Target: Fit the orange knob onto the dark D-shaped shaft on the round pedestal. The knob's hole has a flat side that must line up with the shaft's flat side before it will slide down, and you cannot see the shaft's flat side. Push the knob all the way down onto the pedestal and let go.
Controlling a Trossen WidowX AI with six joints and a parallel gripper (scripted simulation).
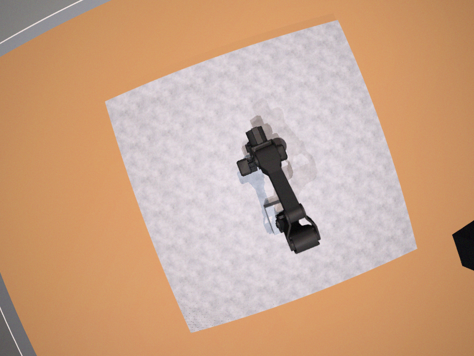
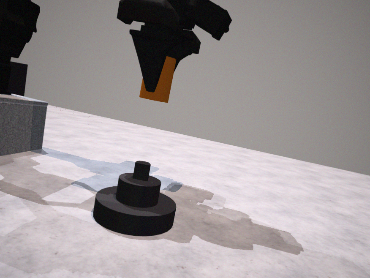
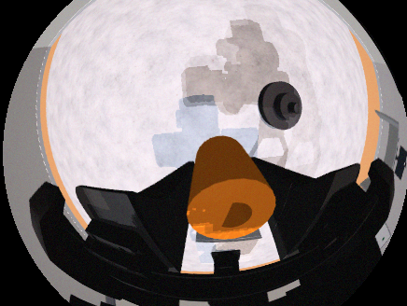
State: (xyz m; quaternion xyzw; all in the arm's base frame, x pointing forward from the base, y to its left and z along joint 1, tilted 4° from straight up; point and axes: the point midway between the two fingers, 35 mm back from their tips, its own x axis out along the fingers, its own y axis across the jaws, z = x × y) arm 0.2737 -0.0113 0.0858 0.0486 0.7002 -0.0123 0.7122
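My gripper tip is now 30 mm short of the round pedestal, 120 mm to the left of it and 100 mm above it. Also, from my gripper tip: orange knob 20 mm above.
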